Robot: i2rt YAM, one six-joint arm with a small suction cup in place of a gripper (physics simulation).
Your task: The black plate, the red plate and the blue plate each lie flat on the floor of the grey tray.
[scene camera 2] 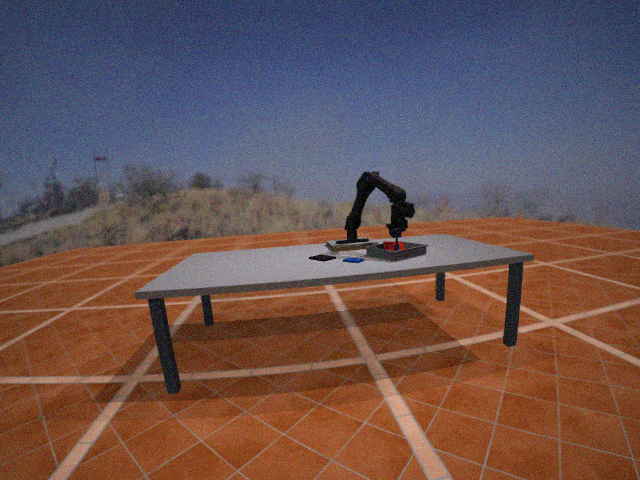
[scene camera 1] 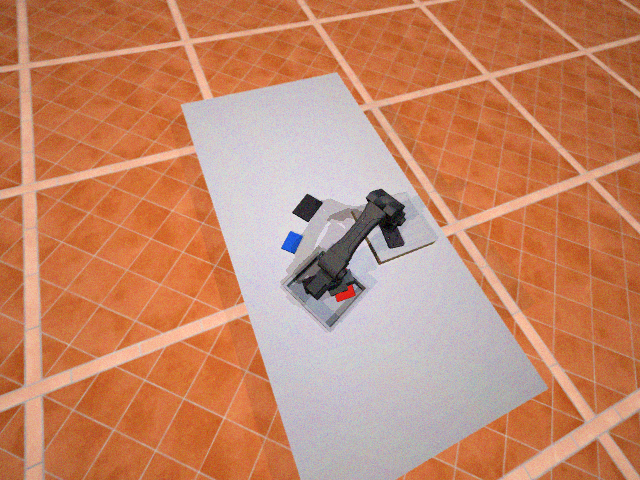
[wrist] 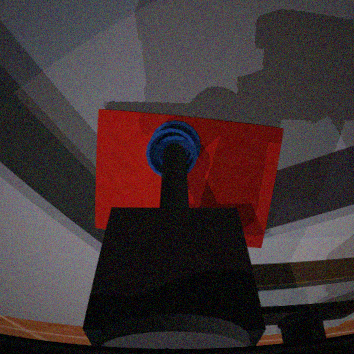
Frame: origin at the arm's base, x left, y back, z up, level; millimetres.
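Seen in the pictures: end effector, tool point: (scene camera 2: 396, 250) (wrist: 174, 133); arm's base, origin of the base link: (scene camera 2: 352, 241) (scene camera 1: 388, 227) (wrist: 298, 310).
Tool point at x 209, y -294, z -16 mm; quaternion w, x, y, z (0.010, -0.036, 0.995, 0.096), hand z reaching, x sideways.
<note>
Pixels of each thing's top centre, then the offset from my tool point to it. Level surfaces: height alone.
- red plate, middle of its top: (wrist: 182, 219) (scene camera 1: 343, 282) (scene camera 2: 394, 241) dx -8, dy +22, dz +46 mm
- grey tray, middle of its top: (wrist: 206, 107) (scene camera 1: 326, 286) (scene camera 2: 396, 245) dx -11, dy -42, dz +34 mm
- black plate, middle of its top: (scene camera 1: 307, 207) (scene camera 2: 322, 256) dx -397, dy -17, dz -6 mm
- smaller blue plate, middle of its top: (scene camera 1: 292, 241) (scene camera 2: 353, 259) dx -244, dy -122, dz -6 mm
- light grey table, its level: dz -16 mm
The suction cup (scene camera 2: 396, 246) (wrist: 174, 150), blue at its tip, is pressed on the red plate (scene camera 1: 345, 293) (scene camera 2: 387, 245) (wrist: 125, 165) and is shut on it. The red plate is inside the walls of the grey tray (scene camera 1: 348, 310) (scene camera 2: 410, 253) (wrist: 45, 165) and looks tilted, not flat. Whether it touches the tray's floor or a wall is hidden. The arm covers the cup in scene camera 1. The black plate (scene camera 1: 307, 207) (scene camera 2: 322, 257) lies flat on the table, outside the tray. The smaller blue plate (scene camera 1: 292, 241) (scene camera 2: 353, 259) lies flat on the table between the black plate and the tray.
The arm's base stands on a pale board with a brown edge (scene camera 1: 408, 252) (wrist: 305, 272), beside the tray. The forearm reaches over the tray's near-base wall. The light grey table (scene camera 1: 268, 144) (scene camera 2: 232, 268) stands on an orange tiled floor.
</note>
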